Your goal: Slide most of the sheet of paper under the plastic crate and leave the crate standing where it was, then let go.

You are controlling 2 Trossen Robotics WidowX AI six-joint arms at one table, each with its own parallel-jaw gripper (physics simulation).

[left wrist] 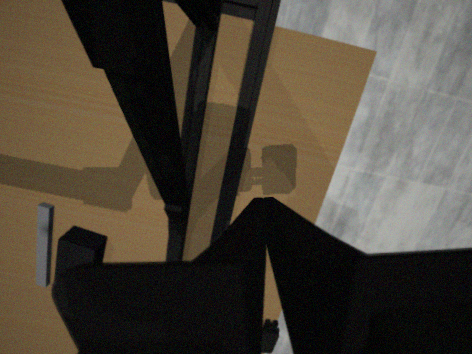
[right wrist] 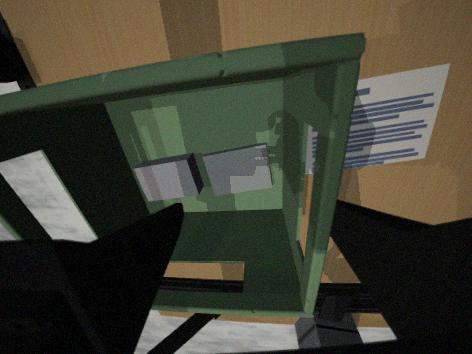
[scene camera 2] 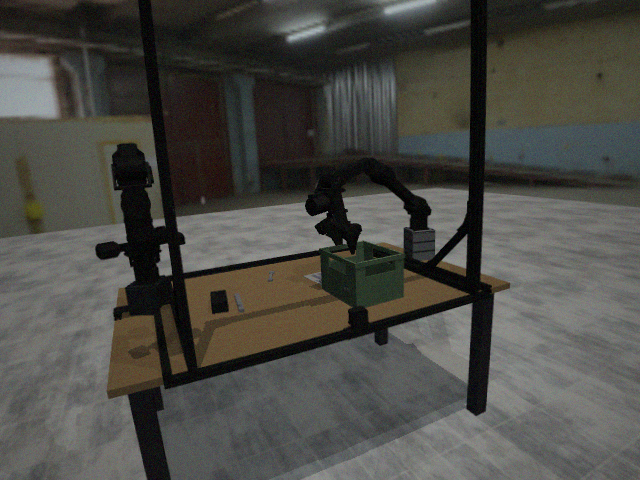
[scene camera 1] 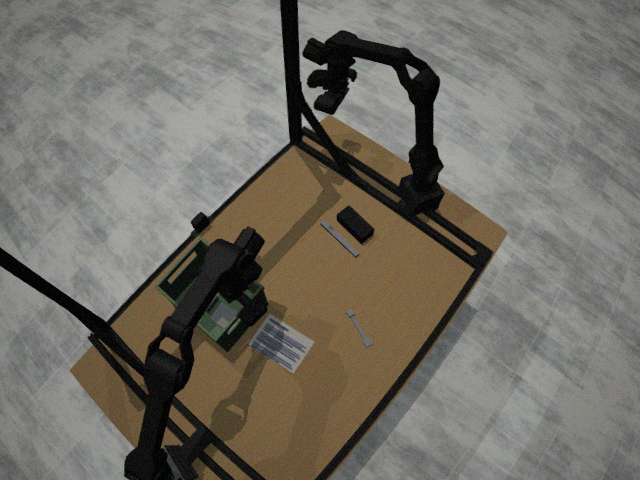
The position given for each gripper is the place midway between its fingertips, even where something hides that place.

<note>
The left gripper (scene camera 2: pixel 147 280) is shut, holding nothing. The right gripper (scene camera 1: pixel 230 302) is open, with nothing in its grasp. Also in view: a green plastic crate (scene camera 2: pixel 362 280).
The green plastic crate shows as well in the right wrist view (right wrist: pixel 93 130) and in scene camera 1 (scene camera 1: pixel 175 291). The left gripper shows as well in the left wrist view (left wrist: pixel 263 207) and in scene camera 1 (scene camera 1: pixel 334 108). The right gripper is seen too in the right wrist view (right wrist: pixel 249 206) and in scene camera 2 (scene camera 2: pixel 346 253). The left wrist view misses the green plastic crate: it is out of frame.
</note>
